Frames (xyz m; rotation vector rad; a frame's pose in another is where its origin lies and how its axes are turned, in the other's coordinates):
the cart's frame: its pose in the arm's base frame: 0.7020 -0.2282 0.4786 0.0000 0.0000 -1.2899
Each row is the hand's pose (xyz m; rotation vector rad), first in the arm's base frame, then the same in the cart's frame.
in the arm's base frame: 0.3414 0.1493 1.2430 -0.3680 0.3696 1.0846
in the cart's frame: -0.4627 -0.2418 0.7644 -0.6284 0.0902 2.3373
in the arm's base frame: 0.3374 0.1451 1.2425 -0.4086 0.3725 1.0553
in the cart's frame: -0.4597 -0.2468 0.7639 -0.6674 0.0631 2.3037
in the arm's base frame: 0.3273 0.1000 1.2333 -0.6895 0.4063 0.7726
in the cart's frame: -0.4192 -0.2690 0.7547 -0.9298 -0.1050 1.9796
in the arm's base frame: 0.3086 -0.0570 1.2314 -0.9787 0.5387 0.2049
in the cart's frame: -0.2735 -0.3305 0.7528 -1.2065 -0.1722 1.3462
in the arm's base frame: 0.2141 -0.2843 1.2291 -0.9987 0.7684 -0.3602
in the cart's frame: -0.0814 -0.4843 0.7505 -1.2880 0.0140 0.7536
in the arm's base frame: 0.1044 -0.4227 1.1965 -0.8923 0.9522 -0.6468
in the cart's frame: 0.0212 -0.6281 0.7179 -1.2722 0.2222 0.4602
